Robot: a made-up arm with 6 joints. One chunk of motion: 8 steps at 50 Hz.
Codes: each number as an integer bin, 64 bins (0 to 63) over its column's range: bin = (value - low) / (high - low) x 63, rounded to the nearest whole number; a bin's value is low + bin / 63 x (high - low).
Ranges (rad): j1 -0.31..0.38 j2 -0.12..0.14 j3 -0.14..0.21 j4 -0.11..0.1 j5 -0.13..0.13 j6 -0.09..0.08
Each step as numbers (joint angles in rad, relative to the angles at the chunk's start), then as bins.
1 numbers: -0.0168 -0.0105 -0.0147 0.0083 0.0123 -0.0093
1 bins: 27 27 23 35 34 30
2 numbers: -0.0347 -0.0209 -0.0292 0.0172 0.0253 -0.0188
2 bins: 25 24 20 38 38 26
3 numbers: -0.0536 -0.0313 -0.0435 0.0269 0.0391 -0.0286
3 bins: 23 21 17 41 41 23
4 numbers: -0.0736 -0.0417 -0.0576 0.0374 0.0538 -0.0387
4 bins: 22 19 15 44 45 19
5 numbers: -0.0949 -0.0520 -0.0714 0.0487 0.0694 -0.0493
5 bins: 20 16 12 48 48 15
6 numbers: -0.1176 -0.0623 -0.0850 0.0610 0.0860 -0.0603
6 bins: 18 14 10 51 52 11
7 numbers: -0.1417 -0.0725 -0.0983 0.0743 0.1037 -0.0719
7 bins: 15 12 8 55 57 7
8 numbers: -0.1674 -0.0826 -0.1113 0.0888 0.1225 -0.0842
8 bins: 13 9 5 60 61 2
